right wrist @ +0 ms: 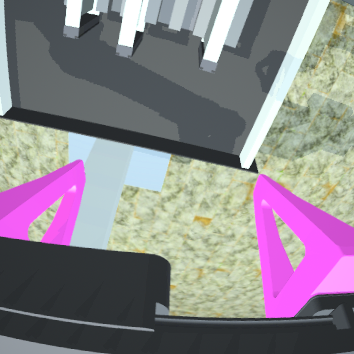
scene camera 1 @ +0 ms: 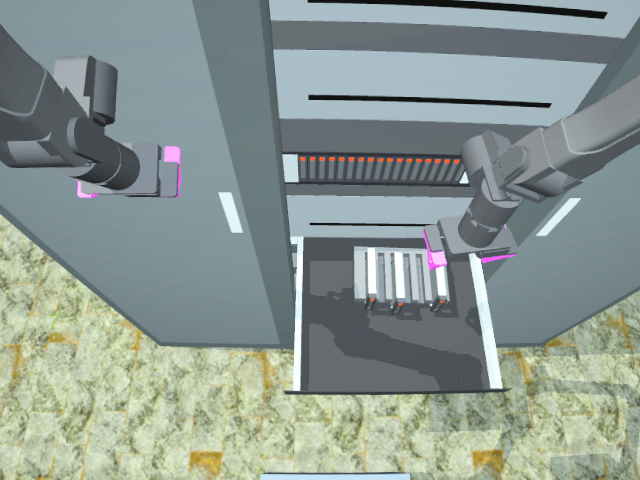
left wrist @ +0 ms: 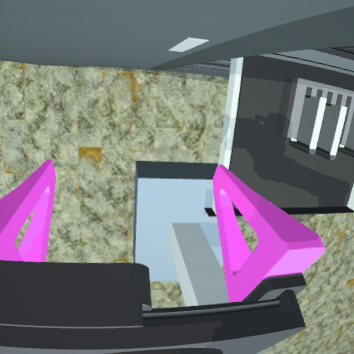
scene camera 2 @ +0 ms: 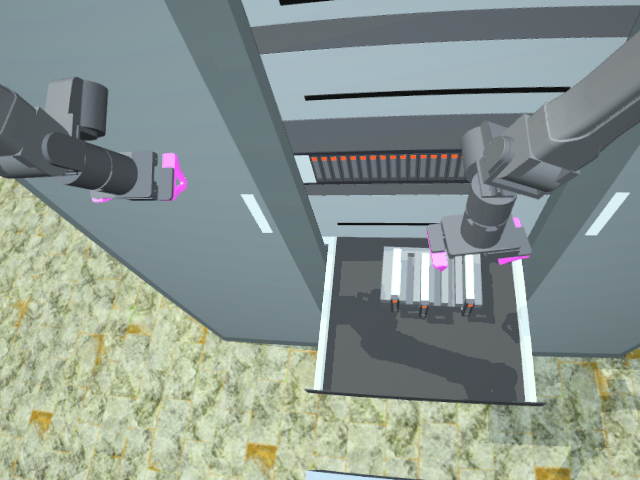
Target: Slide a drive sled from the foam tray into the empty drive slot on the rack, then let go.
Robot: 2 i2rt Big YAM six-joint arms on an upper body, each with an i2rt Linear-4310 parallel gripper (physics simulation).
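Frame: origin at the left arm's base, x back, y left, z down, level; centimetres.
Where they show: left gripper, between the fingertips: [scene camera 1: 148, 180] [left wrist: 136, 169] [scene camera 2: 159, 185]; right gripper, between the fingertips: [right wrist: 170, 175] [scene camera 1: 456, 262] [scene camera 2: 469, 264].
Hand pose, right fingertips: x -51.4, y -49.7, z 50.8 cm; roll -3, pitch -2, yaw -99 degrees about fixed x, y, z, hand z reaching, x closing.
Things, the pixels of their top centre, and the offset from my right fingertips. "spot": a spot on its surface instead. Level surfaces: height alone.
- light grey foam tray, a spot on its surface: [scene camera 2: 387, 281] [scene camera 1: 360, 280] spot: dx -6.6, dy +14.1, dz +23.8 cm
- rack's drive row, a spot on its surface: [scene camera 2: 387, 168] [scene camera 1: 372, 170] spot: dx -18.7, dy +13.7, dz -1.1 cm
- dark front lip, a spot on its surface: [right wrist: 125, 131] [scene camera 1: 399, 392] spot: dx +17.5, dy +6.0, dz +28.6 cm
- pale blue base, height of its surface: dz +99.9 cm
Three white drive sleds [scene camera 1: 371, 271] [scene camera 1: 398, 273] [scene camera 1: 440, 283] stand side by side in the light grey foam tray [scene camera 1: 360, 281] [scene camera 2: 387, 281]. They also show in scene camera 2 [scene camera 2: 395, 271] and the right wrist view [right wrist: 129, 25]. The rack's drive row [scene camera 1: 379, 170] [scene camera 2: 387, 168] has orange-topped drives; its right end is hidden behind the right arm, and I cannot make out the empty slot. My right gripper [scene camera 1: 465, 260] [scene camera 2: 475, 263] [right wrist: 170, 175] is open, above the tray's right part. My left gripper [scene camera 1: 131, 178] [scene camera 2: 138, 183] [left wrist: 136, 169] is open, far left of the tray.
The tray stands at the back of a pulled-out drawer with white side walls [scene camera 1: 298, 330] [scene camera 2: 526, 330] [left wrist: 232, 115] and a dark front lip [scene camera 1: 398, 392] [right wrist: 125, 131]. Grey cabinet doors [scene camera 1: 155, 258] flank the rack. A pale blue base [left wrist: 155, 215] and grey beam [left wrist: 192, 245] lie below.
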